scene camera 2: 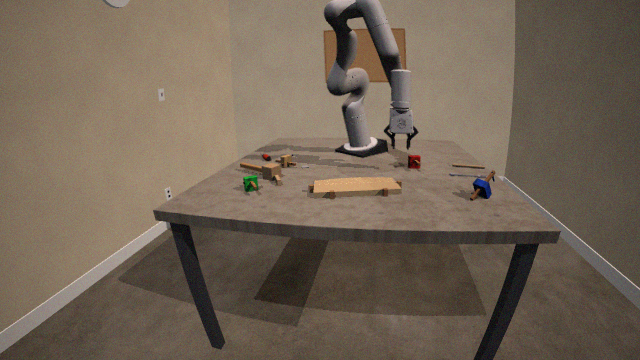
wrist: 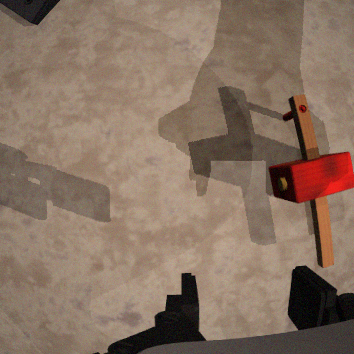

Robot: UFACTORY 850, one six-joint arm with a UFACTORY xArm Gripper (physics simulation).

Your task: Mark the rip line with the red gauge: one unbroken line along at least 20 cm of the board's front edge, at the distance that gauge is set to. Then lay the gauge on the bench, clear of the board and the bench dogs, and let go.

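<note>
The red gauge (scene camera 2: 414, 161) (wrist: 320, 176) lies on the bench, a red block on a wooden beam with a small red pin near one end. In the wrist view it is at the right. My gripper (scene camera 2: 401, 146) (wrist: 243, 295) is open and empty, pointing down above the bench behind the gauge in the scene view. The board (scene camera 2: 356, 185) lies near the front of the bench, with brown bench dogs (scene camera 2: 332, 194) (scene camera 2: 385, 192) at its front edge. No line on the board can be made out at this size.
A green gauge (scene camera 2: 250, 183) and a wooden mallet (scene camera 2: 271, 171) stand left of the board. A blue gauge (scene camera 2: 482, 188) is at the right, near a thin rod (scene camera 2: 465, 175) and a wooden stick (scene camera 2: 468, 166). A brown gauge (scene camera 2: 285, 161) and a red-handled tool (scene camera 2: 266, 157) lie at the back left.
</note>
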